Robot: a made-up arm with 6 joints.
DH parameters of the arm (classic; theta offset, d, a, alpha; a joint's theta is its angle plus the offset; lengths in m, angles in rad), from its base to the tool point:
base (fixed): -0.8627 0 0.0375 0
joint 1: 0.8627 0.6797 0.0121 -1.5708
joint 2: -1.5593 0 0.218 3.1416
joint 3: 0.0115 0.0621 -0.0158 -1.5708
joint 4: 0 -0.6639 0.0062 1.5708
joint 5: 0 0.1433 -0.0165 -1.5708
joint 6: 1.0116 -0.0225 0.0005 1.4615
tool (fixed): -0.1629 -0.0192 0 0
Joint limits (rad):
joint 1: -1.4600..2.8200
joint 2: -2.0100..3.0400
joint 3: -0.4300..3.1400
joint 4: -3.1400..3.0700
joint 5: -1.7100..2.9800
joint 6: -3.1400..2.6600
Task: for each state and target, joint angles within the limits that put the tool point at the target. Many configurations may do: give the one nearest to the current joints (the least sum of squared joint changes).
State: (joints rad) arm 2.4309 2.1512 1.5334 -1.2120 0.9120 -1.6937
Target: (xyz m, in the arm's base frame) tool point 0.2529 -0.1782 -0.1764
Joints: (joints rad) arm 2.1185 3.0400 1.2509 -1.2955 0.8227 -1.6455
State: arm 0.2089 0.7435 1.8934 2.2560 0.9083 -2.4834
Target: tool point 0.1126 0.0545 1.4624
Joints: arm 0.3129 1.0278 2.6229 2.2740 1.0368 -2.5048
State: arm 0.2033 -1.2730 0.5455 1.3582 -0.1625 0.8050
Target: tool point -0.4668 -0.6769 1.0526
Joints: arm 0.7571 -1.5060 0.9284 1.2808 -0.0862 0.8259
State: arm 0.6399 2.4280 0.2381 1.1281 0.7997 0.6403
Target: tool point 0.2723 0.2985 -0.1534
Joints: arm 1.1712 2.3407 0.9240 1.2815 0.8765 0.6717
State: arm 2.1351 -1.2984 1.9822 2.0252 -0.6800 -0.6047
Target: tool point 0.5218 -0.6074 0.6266
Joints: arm 2.2409 -0.7243 2.5846 2.0422 -0.8978 -0.5235
